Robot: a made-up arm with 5 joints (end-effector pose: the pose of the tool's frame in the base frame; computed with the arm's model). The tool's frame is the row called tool. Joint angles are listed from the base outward.
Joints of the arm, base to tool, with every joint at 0 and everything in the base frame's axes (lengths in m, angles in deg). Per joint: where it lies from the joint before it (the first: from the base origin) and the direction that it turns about. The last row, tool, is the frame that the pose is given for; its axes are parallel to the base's.
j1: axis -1 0 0 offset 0.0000 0.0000 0.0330
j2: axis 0 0 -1 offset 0.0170 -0.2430 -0.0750
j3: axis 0 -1 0 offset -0.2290 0.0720 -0.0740
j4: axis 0 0 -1 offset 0.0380 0.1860 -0.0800
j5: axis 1 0 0 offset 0.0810 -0.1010 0.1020
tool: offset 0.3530 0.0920 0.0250
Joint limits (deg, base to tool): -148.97..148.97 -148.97..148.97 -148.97..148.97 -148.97..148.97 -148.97..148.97
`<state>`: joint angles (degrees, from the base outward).
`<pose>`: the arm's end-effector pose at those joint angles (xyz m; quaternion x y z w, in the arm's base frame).
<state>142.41 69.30 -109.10 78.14 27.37</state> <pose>-0.2082 -0.0558 0.3296 -0.1709 -0.4822 -0.8586 0.0344</pose>
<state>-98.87 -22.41 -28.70 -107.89 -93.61</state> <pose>-0.5059 0.1554 0.3552 0.1867 -0.8937 0.0854 0.3990</pose>
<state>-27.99 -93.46 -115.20 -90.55 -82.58</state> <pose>-0.6544 -0.4444 -0.4407 0.0105 -0.0405 -0.9988 0.0265</pose>
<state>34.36 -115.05 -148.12 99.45 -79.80</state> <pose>0.2402 -0.3082 0.1884 0.7275 0.2774 0.0757 0.6230</pose>
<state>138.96 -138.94 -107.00 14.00 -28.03</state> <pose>0.1945 0.0601 0.8628 0.3617 -0.5411 -0.1441 0.7454</pose>
